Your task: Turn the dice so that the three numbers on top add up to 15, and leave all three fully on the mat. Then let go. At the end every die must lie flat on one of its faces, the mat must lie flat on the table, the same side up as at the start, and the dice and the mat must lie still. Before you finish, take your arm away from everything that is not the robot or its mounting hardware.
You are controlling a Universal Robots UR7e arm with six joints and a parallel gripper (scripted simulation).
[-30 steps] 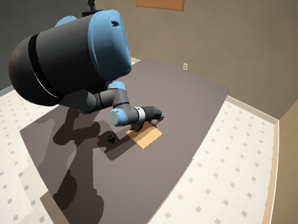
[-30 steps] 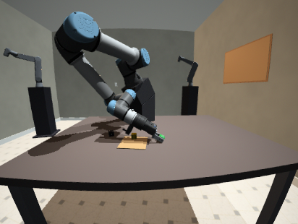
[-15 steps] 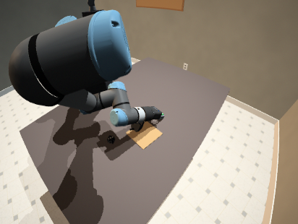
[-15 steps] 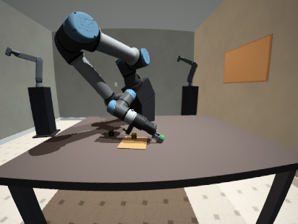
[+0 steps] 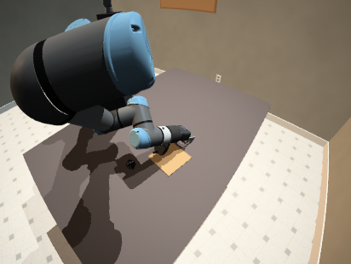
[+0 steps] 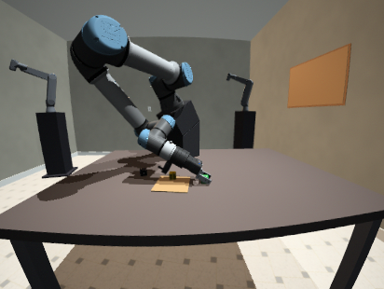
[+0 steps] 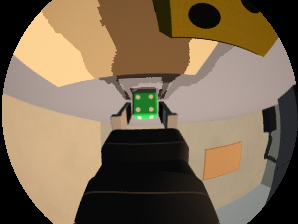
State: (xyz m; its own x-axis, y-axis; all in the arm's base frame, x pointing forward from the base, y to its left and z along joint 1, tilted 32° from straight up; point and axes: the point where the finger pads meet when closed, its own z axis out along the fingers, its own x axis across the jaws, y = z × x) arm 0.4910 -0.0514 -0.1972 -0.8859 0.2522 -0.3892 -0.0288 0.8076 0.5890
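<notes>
The green die is 1 cm to the right of my hand and 1 cm below it. The rest, counted from my hand: black die: 17 cm behind, 26 cm to the right, 1 cm below; yellow die: 8 cm behind, 13 cm to the right; tan mat: 3 cm behind, 14 cm to the right, 2 cm below.
</notes>
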